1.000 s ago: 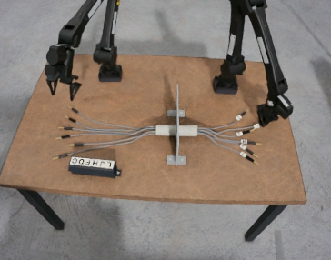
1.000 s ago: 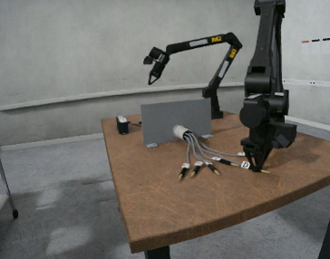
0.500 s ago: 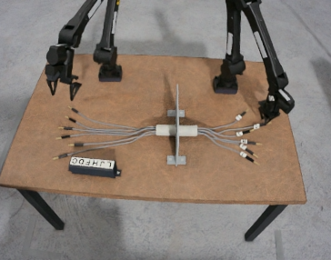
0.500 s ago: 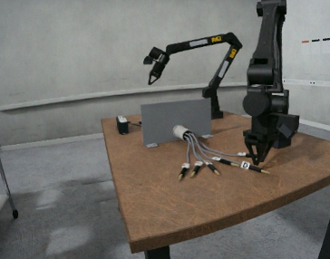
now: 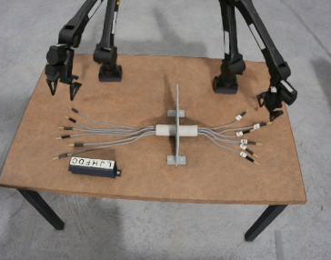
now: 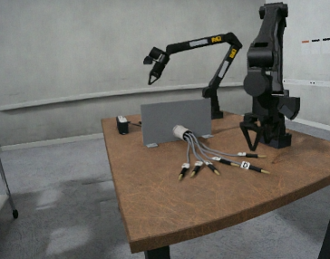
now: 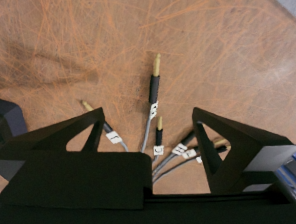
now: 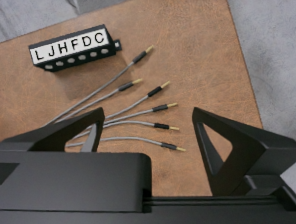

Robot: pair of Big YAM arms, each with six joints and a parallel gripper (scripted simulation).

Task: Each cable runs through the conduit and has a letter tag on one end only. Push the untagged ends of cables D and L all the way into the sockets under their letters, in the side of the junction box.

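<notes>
Now: left hand 22 cm short of the tagged cable end, 7 cm above it and 6 cm to the left of it.
</notes>
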